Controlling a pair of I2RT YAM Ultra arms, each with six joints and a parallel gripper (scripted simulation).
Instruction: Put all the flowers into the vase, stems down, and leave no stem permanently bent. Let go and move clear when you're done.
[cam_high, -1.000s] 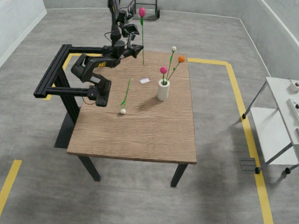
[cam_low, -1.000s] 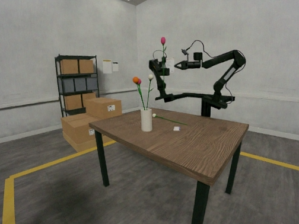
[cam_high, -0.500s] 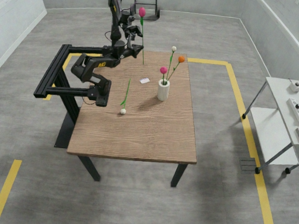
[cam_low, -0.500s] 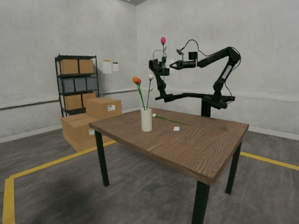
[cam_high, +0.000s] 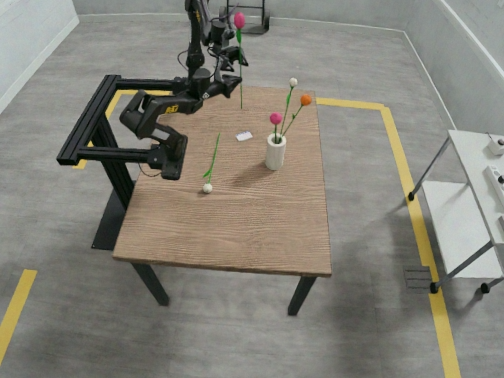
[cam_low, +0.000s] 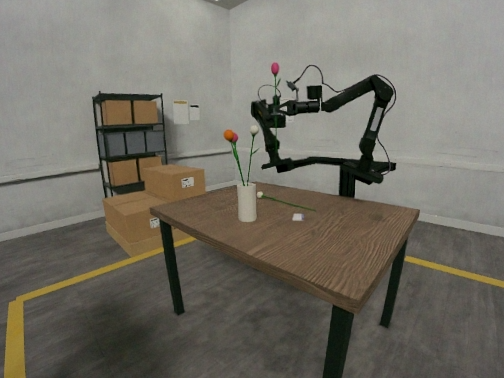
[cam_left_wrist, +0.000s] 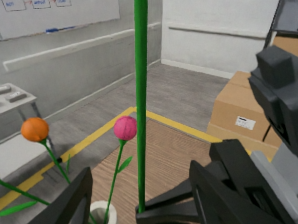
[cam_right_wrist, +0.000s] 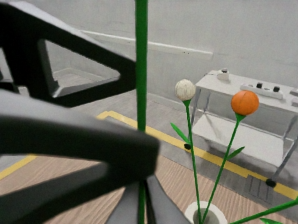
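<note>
My left hand is 250 mm short of the orange flower, 50 mm to the left of it and 140 mm above it. From my left hand the other things lie so: small white card: 20 mm ahead, 130 mm to the left, 500 mm below.
</note>
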